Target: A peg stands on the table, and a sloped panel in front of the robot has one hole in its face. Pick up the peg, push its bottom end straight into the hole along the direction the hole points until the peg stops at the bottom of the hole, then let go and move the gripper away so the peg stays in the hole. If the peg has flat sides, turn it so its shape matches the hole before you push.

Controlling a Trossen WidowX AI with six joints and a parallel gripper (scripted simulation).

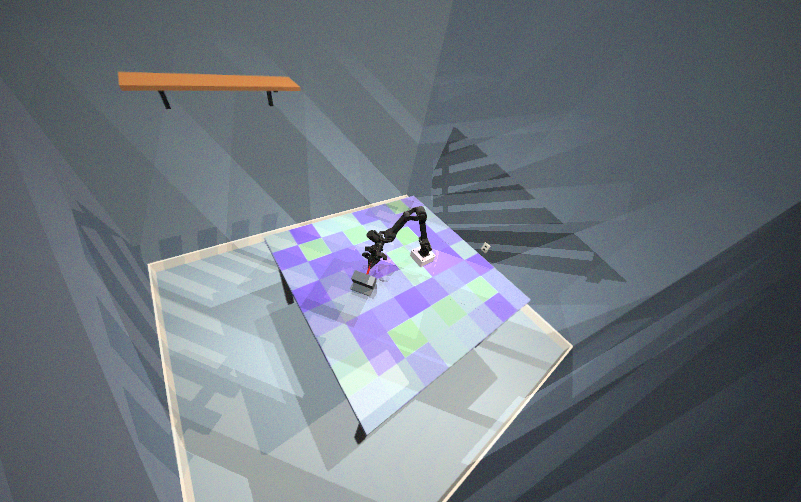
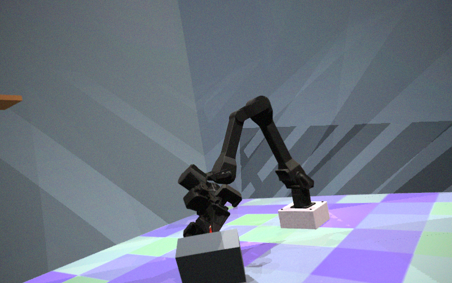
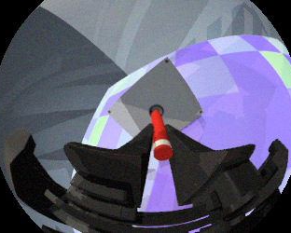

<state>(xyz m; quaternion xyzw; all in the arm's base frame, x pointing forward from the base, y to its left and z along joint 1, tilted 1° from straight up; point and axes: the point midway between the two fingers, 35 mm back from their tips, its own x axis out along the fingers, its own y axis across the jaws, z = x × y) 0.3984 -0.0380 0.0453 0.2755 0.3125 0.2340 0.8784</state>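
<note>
Now: the grey sloped panel 5 cm ahead of my gripper tip, 4 cm to the left of it and 3 cm below it. From my gripper tip the other things lie so: red peg (1 cm behind, 1 cm to the right, 1 cm above).
</note>
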